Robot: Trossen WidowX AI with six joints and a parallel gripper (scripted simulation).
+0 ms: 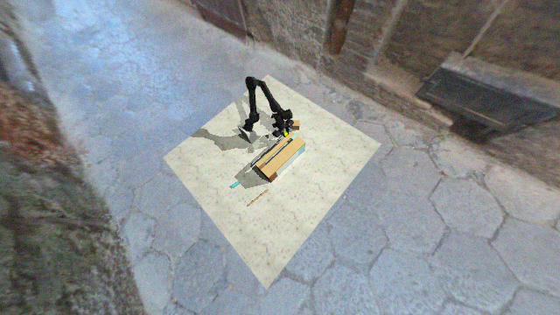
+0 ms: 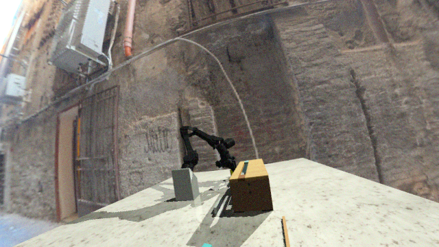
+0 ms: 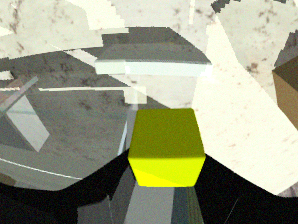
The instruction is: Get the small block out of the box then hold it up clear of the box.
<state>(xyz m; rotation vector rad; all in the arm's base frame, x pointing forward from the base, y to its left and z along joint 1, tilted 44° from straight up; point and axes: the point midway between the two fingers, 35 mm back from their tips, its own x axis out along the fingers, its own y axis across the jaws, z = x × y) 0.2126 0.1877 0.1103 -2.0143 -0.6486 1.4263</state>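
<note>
My gripper tip is 160 mm to the left of the clear-fronted box, 80 mm short of it and 10 mm above it. Round my gripper tip: thin stick: 480 mm to the right, 220 mm ahead, 60 mm below; then brown block: 150 mm to the left, 40 mm below, 40 mm behind; then yellow block: 20 mm behind, 10 mm above.
</note>
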